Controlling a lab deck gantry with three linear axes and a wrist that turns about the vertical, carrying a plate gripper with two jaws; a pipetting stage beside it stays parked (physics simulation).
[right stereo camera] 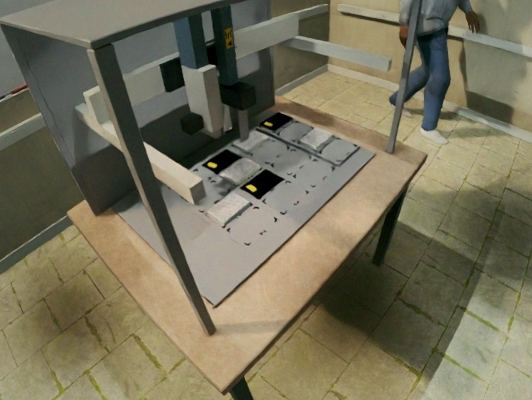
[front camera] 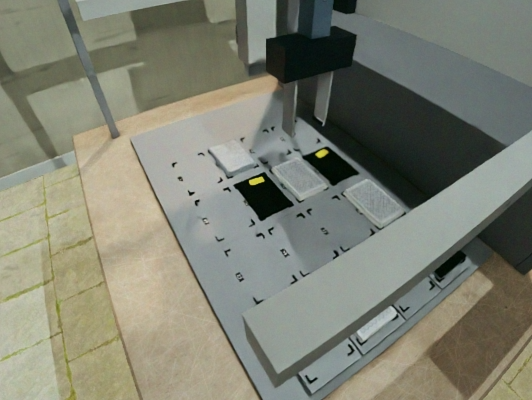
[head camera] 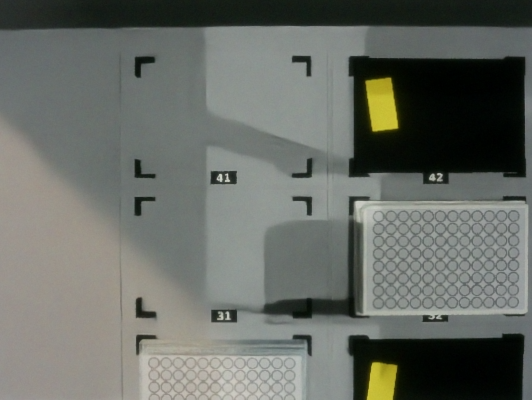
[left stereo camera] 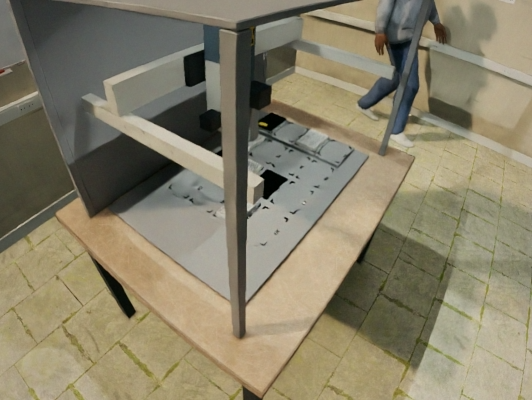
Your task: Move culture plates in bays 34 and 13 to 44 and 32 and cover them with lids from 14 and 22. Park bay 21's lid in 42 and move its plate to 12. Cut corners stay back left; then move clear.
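Frame: origin at the robot's base, x left, y back, z up, level; metres.
Seen in the pictures: gripper, fingertip midpoint: (right stereo camera: 236,136) (front camera: 303,127); robot's base, origin of the base link: (right stereo camera: 247,244) (front camera: 173,164) (left stereo camera: 263,244).
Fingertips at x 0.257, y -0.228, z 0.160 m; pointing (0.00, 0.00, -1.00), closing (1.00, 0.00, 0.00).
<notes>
Offsets run from my fingertips to a thing's top centre. "pt": to the spot under its first point.
My gripper (front camera: 306,129) is open and empty, high above the deck's back. A white culture plate @[dx +0.000, dy +0.000, dz -0.146 m] (front camera: 300,178) (head camera: 445,260) (right stereo camera: 240,171) sits uncovered in bay 32. A black lid @[dx -0.107, dy +0.000, dz -0.152 m] (front camera: 265,197) (head camera: 440,377) (right stereo camera: 262,184) with a yellow mark lies in bay 22, and another black lid @[dx +0.107, dy +0.000, dz -0.152 m] (front camera: 332,167) (head camera: 450,115) (right stereo camera: 222,162) lies in bay 42. An uncovered white plate @[dx -0.107, dy +0.164, dz -0.146 m] (front camera: 231,156) (head camera: 222,377) (right stereo camera: 229,209) sits in bay 21. A third black lid @[dx +0.107, dy -0.328, dz -0.129 m] (front camera: 450,265) (left stereo camera: 271,121) (right stereo camera: 276,121) is at bay 44; anything under it is hidden. Cut corners are too small to tell.
White plates also sit in bay 43 @[pt dx +0.101, dy -0.170, dz -0.146 m] (front camera: 374,202) (right stereo camera: 251,142) and on the raised right column at bay 24 @[pt dx -0.108, dy -0.382, dz -0.131 m] (front camera: 377,322) (left stereo camera: 312,141) (right stereo camera: 316,139). The white pipetting stage (right stereo camera: 204,97) hangs beside the gripper. A grey rail (front camera: 380,260) crosses above the deck. A person walks behind the table.
</notes>
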